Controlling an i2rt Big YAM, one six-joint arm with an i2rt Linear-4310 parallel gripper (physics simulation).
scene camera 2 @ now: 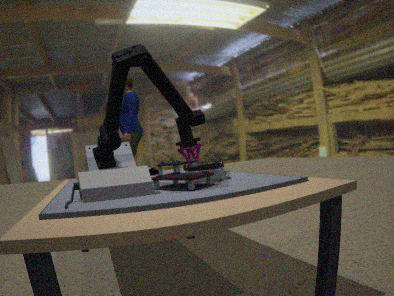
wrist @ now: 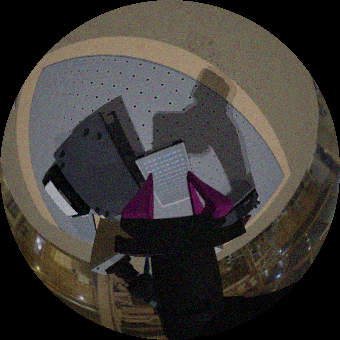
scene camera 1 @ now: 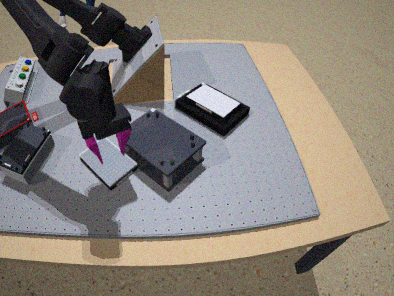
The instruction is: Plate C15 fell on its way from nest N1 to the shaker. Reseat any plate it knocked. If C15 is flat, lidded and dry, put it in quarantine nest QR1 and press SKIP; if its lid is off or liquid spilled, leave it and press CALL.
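Seen in the pictures: gripper, fingertip midpoint: (scene camera 2: 193,161) (wrist: 169,174) (scene camera 1: 112,158); arm's base at its link origin: (scene camera 2: 103,158) (wrist: 117,263) (scene camera 1: 138,44).
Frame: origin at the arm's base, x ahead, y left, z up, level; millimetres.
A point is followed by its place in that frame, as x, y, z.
A pale plate with rows of wells (scene camera 1: 112,174) @[403, -117, -95] (wrist: 169,159) @[399, -114, -95] lies flat on the grey perforated board, beside a dark two-deck stand. No label can be read on it; whether a clear lid covers it is hard to tell. No spill shows around it. My gripper (scene camera 1: 113,158) @[395, -109, -52] (scene camera 2: 191,159) @[395, -109, -52] (wrist: 169,174) @[395, -109, -52] is partly open and points down. In the wrist view its magenta fingertips stand on either side of the plate's nearer part, with no grip on it. The button box (scene camera 1: 21,79) @[-10, -418, -44] has blue, yellow, green and white buttons; their labels cannot be read.
The dark stand (scene camera 1: 165,141) @[376, 11, -52] (wrist: 92,160) @[398, 1, -52] is close beside the fingers. A black holder (scene camera 1: 224,123) @[323, 167, -84] bears a white-topped plate (scene camera 1: 215,100) @[245, 171, -74]. A black device (scene camera 1: 25,149) @[309, -342, -56] and a red outline (scene camera 1: 27,111) @[132, -373, -72] are at left. A tilted panel (scene camera 1: 151,45) @[96, 29, 38] stands behind.
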